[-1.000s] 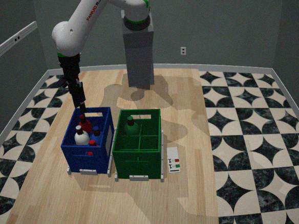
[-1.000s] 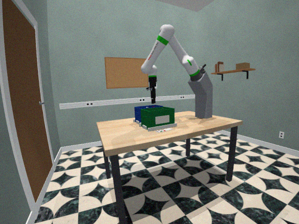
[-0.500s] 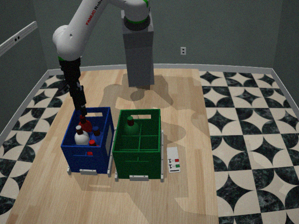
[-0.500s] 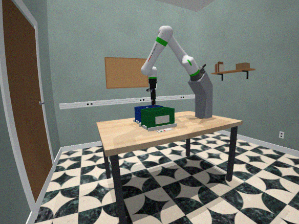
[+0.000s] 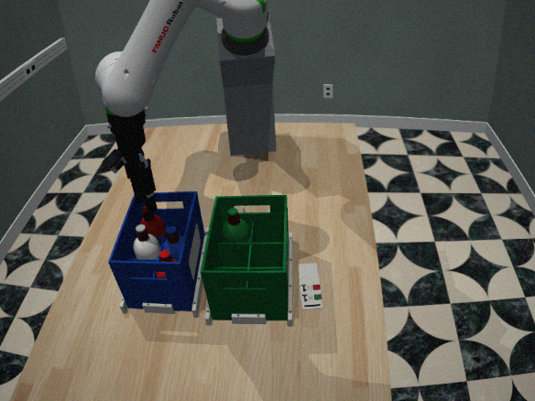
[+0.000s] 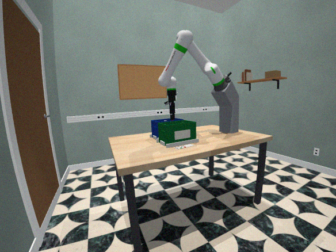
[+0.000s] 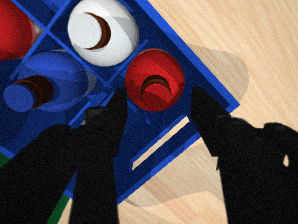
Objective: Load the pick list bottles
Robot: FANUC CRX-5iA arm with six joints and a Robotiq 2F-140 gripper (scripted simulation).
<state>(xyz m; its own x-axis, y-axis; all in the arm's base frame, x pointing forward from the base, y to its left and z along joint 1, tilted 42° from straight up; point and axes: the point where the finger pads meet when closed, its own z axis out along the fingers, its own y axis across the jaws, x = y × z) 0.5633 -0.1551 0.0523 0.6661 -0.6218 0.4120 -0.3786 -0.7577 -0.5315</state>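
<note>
My gripper is now 11 cm above the red-label bottle. The rest, counted from my hand: blue bottle (7 cm ahead, 11 cm to the left, 11 cm below); white bottle (8 cm ahead, 2 cm to the left, 11 cm below); blue crate (7 cm ahead, 7 cm to the left, 11 cm below).
</note>
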